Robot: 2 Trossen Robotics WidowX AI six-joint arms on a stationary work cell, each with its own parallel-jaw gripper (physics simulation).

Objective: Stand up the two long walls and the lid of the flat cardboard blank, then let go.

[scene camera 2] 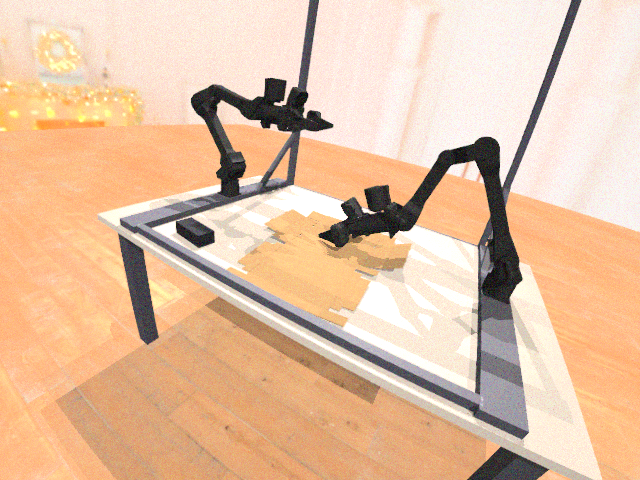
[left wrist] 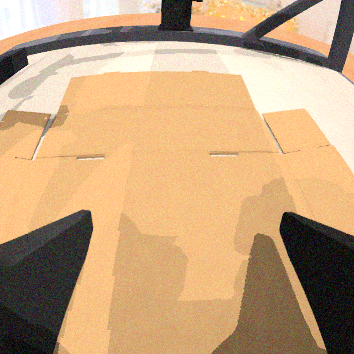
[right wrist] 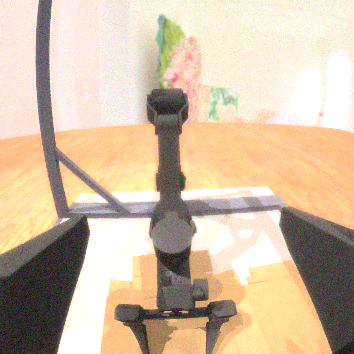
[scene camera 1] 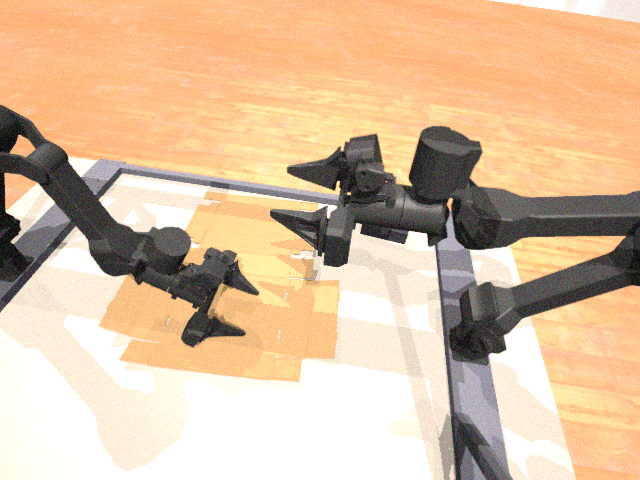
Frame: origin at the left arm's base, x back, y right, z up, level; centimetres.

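Where they show: left gripper, fingertip midpoint: [scene camera 2: 325, 231] [left wrist: 190, 222] [scene camera 1: 251, 313]; right gripper, fingertip midpoint: [scene camera 2: 325, 126] [right wrist: 186, 222] [scene camera 1: 279, 189]; left arm's base, origin of the base link: [scene camera 2: 495, 293] [scene camera 1: 10, 267]; right arm's base, origin of the base link: [scene camera 2: 229, 193] [left wrist: 174, 28] [scene camera 1: 468, 346].
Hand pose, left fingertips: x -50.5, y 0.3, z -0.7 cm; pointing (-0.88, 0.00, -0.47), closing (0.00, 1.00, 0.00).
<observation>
Each offset is from my left fingertips to the top centre of the thing. "pt": to the spot under its first point. Level surfaces: height alone.
The cardboard blank [scene camera 1: 310, 330] [scene camera 2: 310, 268] [left wrist: 165, 130] [right wrist: 280, 300] lies flat on the table, with its long walls and lid down as far as visible. The left wrist view shows its far panels, slots along a crease and a small flap @[pt dx -8.4, dy +9.3, dz -0.4 cm] [left wrist: 297, 130] at the right. My left gripper [scene camera 1: 251, 313] [scene camera 2: 326, 237] [left wrist: 190, 222] [right wrist: 177, 347] is open and empty, low above the blank, its fingers pointing toward the right arm's side. My right gripper [scene camera 1: 279, 190] [scene camera 2: 330, 124] is open and empty, high above the table. The arms hide parts of the blank in scene camera 1.
A black block @[dx -24.7, dy -29.1, dz +2.3 cm] [scene camera 2: 195, 232] lies on the table at the left in scene camera 2. Dark frame rails [scene camera 1: 470, 382] [scene camera 2: 310, 320] border the white table top @[dz -1.3 cm] [scene camera 1: 310, 423]. Upright posts [scene camera 2: 542, 87] [right wrist: 44, 75] rise from the frame.
</observation>
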